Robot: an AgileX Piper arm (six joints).
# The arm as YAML. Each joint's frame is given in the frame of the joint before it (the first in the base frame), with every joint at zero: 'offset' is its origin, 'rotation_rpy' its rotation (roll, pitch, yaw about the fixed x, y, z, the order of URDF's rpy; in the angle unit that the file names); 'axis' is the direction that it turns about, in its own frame. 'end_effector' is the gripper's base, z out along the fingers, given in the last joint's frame.
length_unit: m
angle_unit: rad
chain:
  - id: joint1
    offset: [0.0, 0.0, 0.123]
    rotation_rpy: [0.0, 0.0, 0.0]
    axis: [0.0, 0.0, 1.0]
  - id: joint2
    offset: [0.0, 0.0, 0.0]
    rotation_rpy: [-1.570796, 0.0, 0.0]
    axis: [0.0, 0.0, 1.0]
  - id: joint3
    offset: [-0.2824, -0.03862, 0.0]
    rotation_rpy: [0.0, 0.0, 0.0]
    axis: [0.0, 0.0, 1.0]
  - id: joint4
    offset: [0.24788, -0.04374, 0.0]
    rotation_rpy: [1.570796, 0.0, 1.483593]
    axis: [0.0, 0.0, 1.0]
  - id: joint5
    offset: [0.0, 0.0, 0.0]
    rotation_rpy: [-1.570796, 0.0, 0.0]
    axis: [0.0, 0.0, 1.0]
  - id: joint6
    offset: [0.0, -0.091, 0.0]
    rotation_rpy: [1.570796, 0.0, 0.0]
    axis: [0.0, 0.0, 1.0]
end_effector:
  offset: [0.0, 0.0, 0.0]
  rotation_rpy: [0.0, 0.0, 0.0]
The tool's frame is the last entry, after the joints.
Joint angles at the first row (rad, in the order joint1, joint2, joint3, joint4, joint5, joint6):
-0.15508 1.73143 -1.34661 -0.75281 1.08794 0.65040
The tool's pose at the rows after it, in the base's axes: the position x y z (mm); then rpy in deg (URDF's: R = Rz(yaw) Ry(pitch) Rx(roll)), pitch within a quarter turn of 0, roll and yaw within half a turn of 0:
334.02, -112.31, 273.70, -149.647, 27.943, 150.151
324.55, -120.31, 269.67, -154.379, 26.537, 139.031
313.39, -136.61, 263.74, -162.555, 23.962, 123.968
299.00, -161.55, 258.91, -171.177, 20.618, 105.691
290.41, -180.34, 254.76, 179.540, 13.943, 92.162
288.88, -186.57, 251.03, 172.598, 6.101, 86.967
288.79, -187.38, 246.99, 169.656, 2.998, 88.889
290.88, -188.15, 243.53, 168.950, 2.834, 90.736
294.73, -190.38, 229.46, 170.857, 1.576, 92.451
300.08, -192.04, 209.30, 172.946, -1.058, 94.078
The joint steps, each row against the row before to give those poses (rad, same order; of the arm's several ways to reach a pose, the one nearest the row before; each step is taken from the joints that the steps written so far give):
-0.00991 0.00002 0.00000 0.01002 0.05212 0.11664
-0.03844 -0.00002 -0.00001 0.07642 0.05176 0.08061
-0.07998 -0.00001 0.00004 0.12882 0.01410 0.09076
-0.11327 0.00000 0.00000 0.13160 -0.00668 0.12496
-0.10507 0.00001 -0.00002 0.18200 -0.05036 0.04625
-0.06412 0.00000 0.00940 0.19183 -0.04969 -0.04642
-0.02387 -0.00001 0.01785 0.09342 -0.03261 -0.09229
-0.00256 0.00847 0.00356 0.01854 -0.01807 -0.04346
0.00000 0.04034 0.00002 0.00372 0.00162 -0.03031
0.00001 0.05734 -0.00001 0.02030 0.00248 -0.03638

